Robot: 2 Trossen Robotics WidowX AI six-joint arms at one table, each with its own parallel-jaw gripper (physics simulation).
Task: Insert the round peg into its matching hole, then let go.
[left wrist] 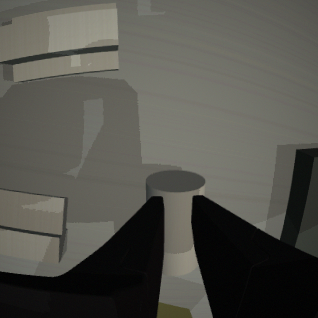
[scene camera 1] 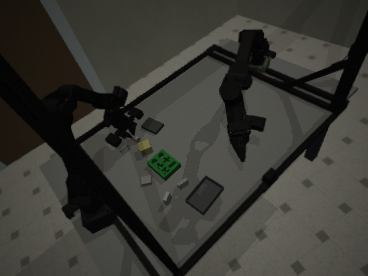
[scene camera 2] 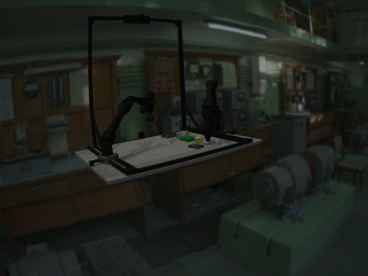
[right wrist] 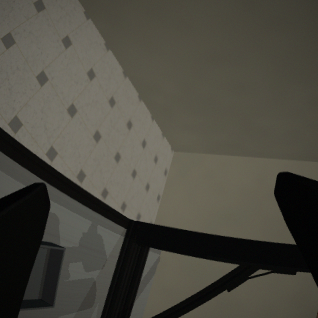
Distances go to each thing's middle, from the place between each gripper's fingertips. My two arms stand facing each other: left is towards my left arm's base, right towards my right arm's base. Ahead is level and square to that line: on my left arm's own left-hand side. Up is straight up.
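Labels:
With respect to the dark flat plate [left wrist: 292, 230], my left hand is 1 cm above it, 2 cm past it and 10 cm to the left of it. Dark tray [scene camera 1: 202, 197]: 1 cm below my left hand, 43 cm behind it and 1 cm to the left of it.
Distances from my right hand: the dark tray is 19 cm below, 9 cm ahead and 10 cm to the left of it; the dark flat plate is 19 cm below, 51 cm ahead and 2 cm to the right of it.

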